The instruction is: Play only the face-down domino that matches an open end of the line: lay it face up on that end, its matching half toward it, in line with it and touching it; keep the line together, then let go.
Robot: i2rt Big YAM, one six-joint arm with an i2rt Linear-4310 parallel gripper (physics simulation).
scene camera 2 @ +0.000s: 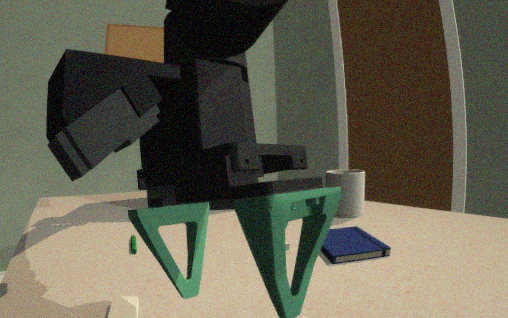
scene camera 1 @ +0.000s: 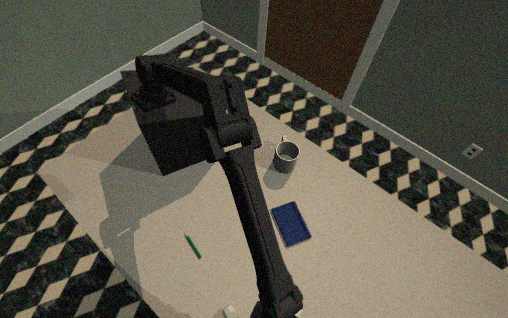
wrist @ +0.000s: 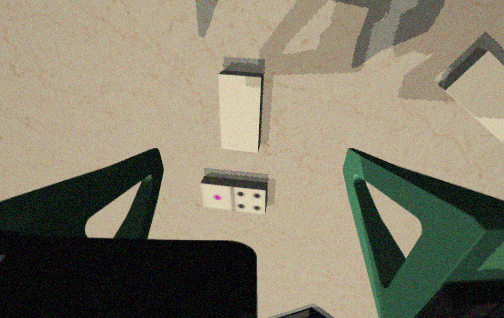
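My gripper (wrist: 253,158) is here in the wrist view, and so is a domino (wrist: 240,93). There is also a white mug (scene camera 2: 352,182), which I see from scene camera 2; in the wrist view the mug is out of frame.
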